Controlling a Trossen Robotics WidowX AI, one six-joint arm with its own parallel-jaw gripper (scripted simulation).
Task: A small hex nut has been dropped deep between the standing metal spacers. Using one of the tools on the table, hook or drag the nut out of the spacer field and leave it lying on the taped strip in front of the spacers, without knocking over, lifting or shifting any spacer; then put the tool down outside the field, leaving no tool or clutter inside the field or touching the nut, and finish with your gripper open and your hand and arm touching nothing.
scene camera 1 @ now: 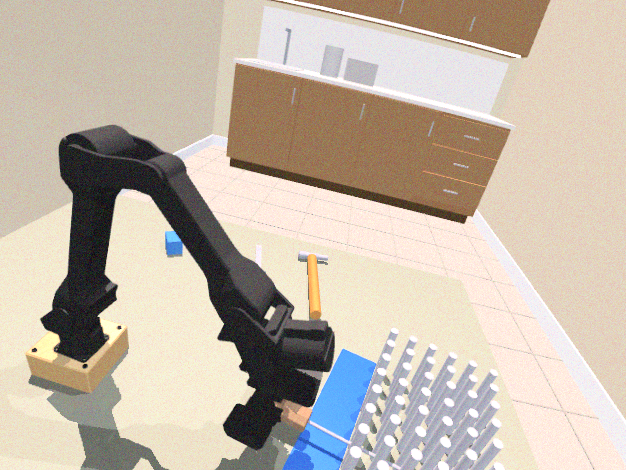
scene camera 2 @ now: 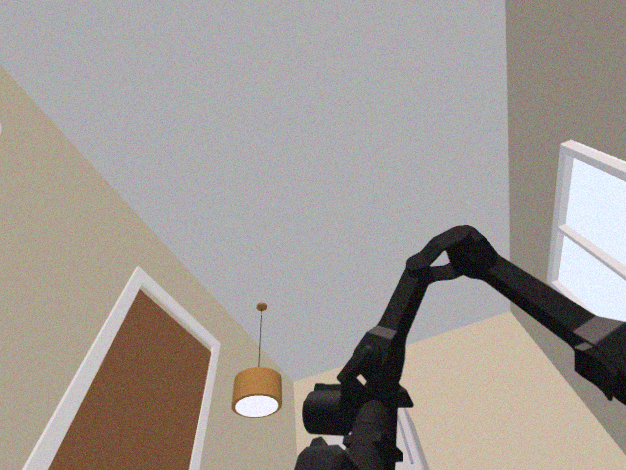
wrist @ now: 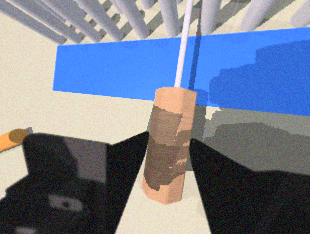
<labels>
my gripper: holds a wooden-handled hook tool
</labels>
